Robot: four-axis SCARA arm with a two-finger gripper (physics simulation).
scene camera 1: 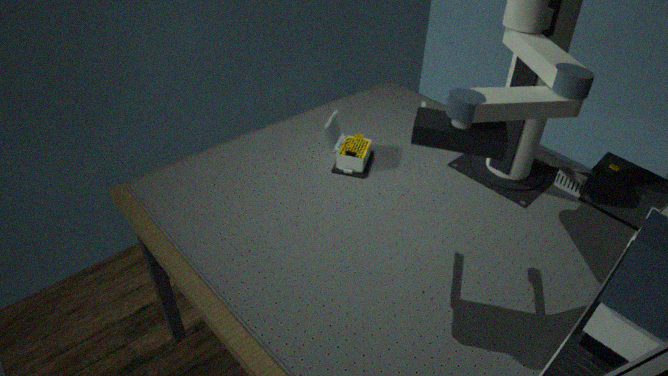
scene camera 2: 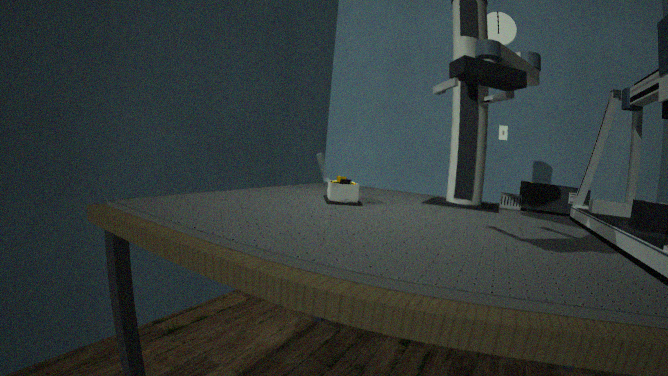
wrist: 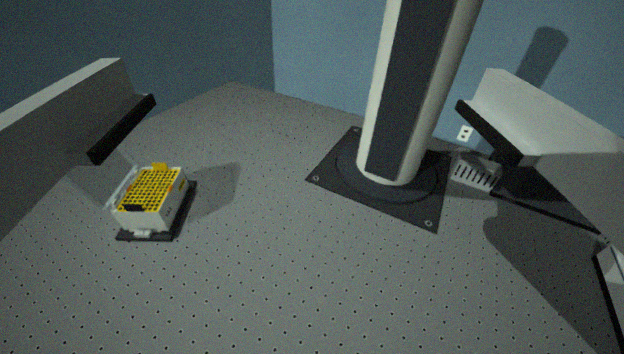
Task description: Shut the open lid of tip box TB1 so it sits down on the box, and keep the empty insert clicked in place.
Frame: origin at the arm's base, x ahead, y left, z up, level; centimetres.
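Seen in the pictures: gripper, fingertip midpoint: (scene camera 2: 461,95) (wrist: 311,81); arm's base, link origin: (scene camera 1: 506,171) (scene camera 2: 463,207) (wrist: 384,171).
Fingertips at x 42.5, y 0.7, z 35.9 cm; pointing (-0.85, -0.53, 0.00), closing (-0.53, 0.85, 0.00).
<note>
Pixels of each thing's top centre, then the offset from my fingertips to it. "pt": a spot on its surface instead.
- Tip box TB1, top centre: (wrist: 147,185) (scene camera 2: 343,180) (scene camera 1: 354,145) dx -4.5, dy -36.2, dz -28.0 cm
- dark base plate, surface spot: (wrist: 145,238) (scene camera 1: 349,173) pt dx +1.8, dy -31.7, dz -33.9 cm
- yellow perforated insert, top centre: (wrist: 146,182) (scene camera 2: 343,177) (scene camera 1: 354,142) dx -4.5, dy -36.2, dz -27.2 cm
- slotted white block, surface spot: (wrist: 475,175) (scene camera 1: 569,183) pt dx -47.0, dy +19.5, dz -31.4 cm
- black box, surface spot: (scene camera 1: 620,182) pt dx -47.1, dy +33.7, dz -23.1 cm
Tip box TB1 (scene camera 1: 351,163) (scene camera 2: 343,193) (wrist: 142,221) is a small white box on a dark base plate (scene camera 1: 341,172) (wrist: 145,238). Its clear lid (scene camera 1: 332,127) (scene camera 2: 321,167) stands open, tilted up and back at the box's left side; in the wrist view it is faint. The yellow perforated insert (scene camera 1: 356,146) (wrist: 152,187) sits in the top of the box, with a yellow tab at the back and a black piece at the front. My gripper (scene camera 2: 461,95) (wrist: 311,81) is open and empty, high above the table to the right of the box. Its fingers are mostly hidden in scene camera 1.
The arm's column (scene camera 1: 534,140) (scene camera 2: 469,145) (wrist: 412,95) stands on a dark plate (scene camera 1: 522,197) (wrist: 325,172) right of the box. A slotted white block (scene camera 1: 568,182) (wrist: 475,175) and a black box (scene camera 1: 620,182) (scene camera 2: 545,197) stand further right. A metal-framed machine (scene camera 2: 607,239) stands at the right.
</note>
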